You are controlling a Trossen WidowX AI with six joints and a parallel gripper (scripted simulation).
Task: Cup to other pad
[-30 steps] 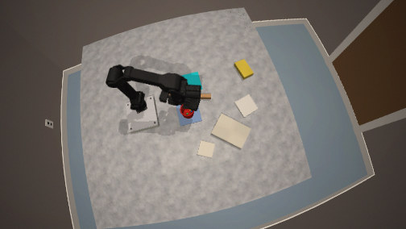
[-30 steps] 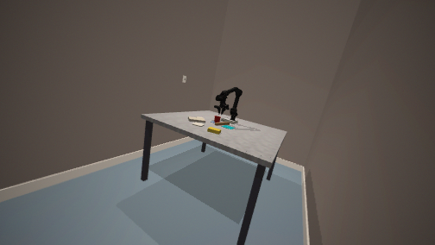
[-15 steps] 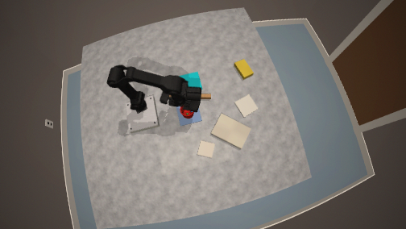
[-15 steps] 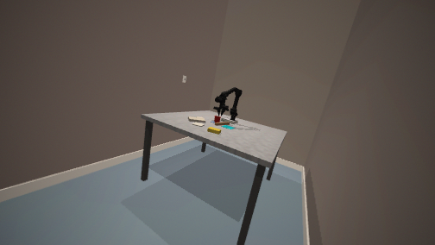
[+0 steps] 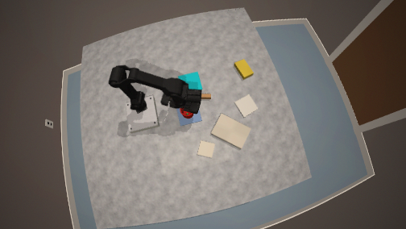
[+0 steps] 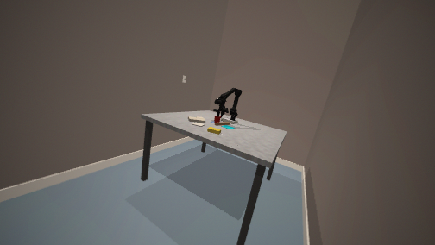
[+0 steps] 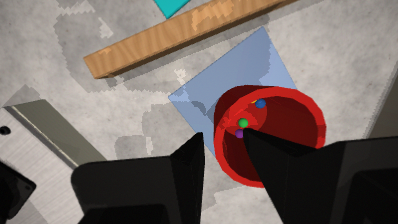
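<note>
My gripper tip is now 20 mm to the left of the red cup, 20 mm short of it and 20 mm above it. Round my gripper tip: teal pad 150 mm to the left, 100 mm ahead, 70 mm below; then light blue pad 70 mm below, 20 mm to the right, 20 mm ahead; then wooden bar 60 mm to the left, 60 mm below, 60 mm ahead.
</note>
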